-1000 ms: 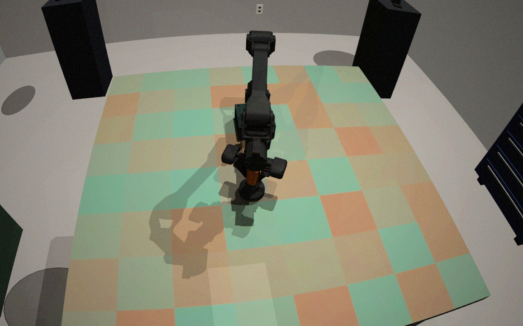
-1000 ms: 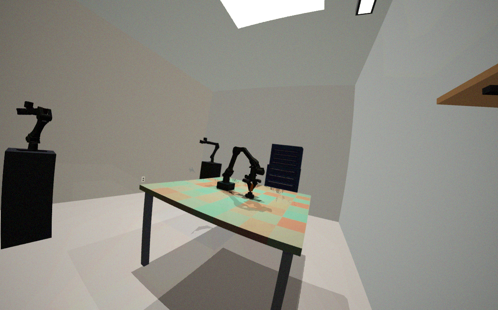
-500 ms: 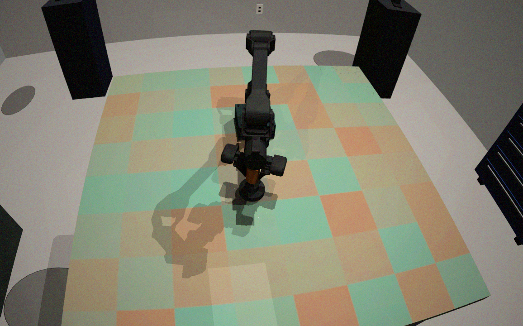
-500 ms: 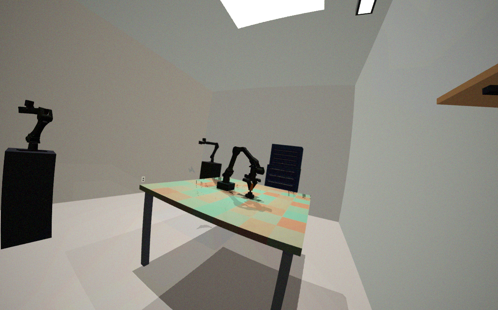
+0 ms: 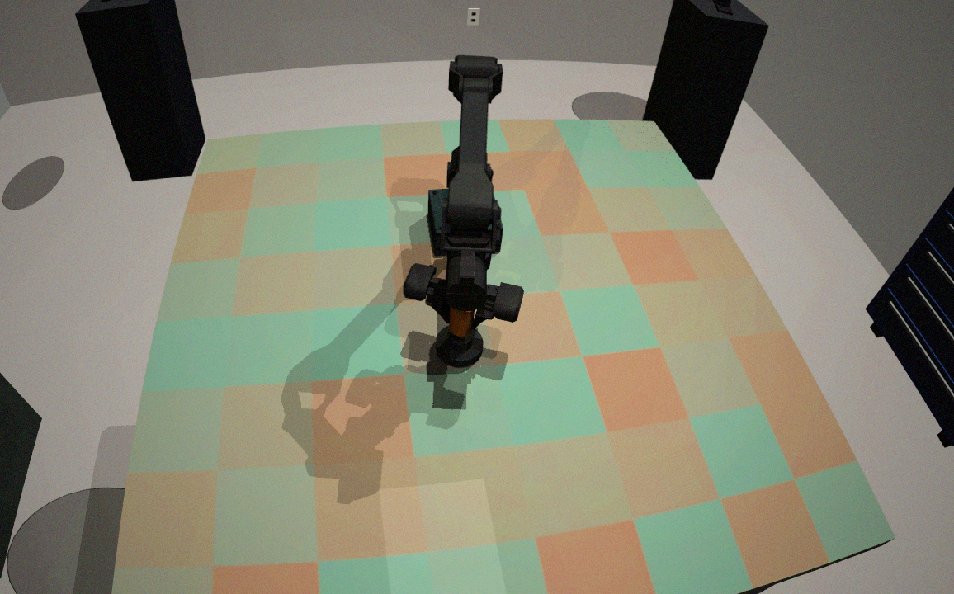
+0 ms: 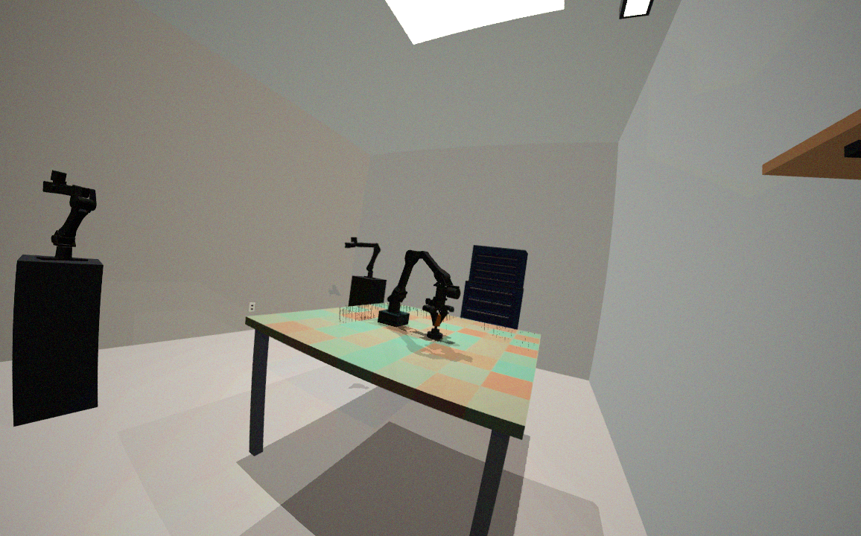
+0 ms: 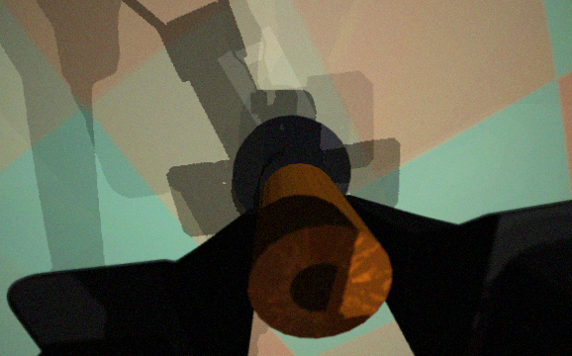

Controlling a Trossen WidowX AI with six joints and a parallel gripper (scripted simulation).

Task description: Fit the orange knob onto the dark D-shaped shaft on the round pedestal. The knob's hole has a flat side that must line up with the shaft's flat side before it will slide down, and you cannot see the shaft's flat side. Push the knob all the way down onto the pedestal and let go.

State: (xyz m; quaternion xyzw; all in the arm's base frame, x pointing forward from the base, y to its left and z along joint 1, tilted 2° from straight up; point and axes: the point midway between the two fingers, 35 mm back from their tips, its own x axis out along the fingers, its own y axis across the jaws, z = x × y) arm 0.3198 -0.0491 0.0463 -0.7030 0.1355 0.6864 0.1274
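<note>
Right now the orange knob is 2 cm above my gripper tip. Round my gripper tip: pedestal (4 cm below).
</note>
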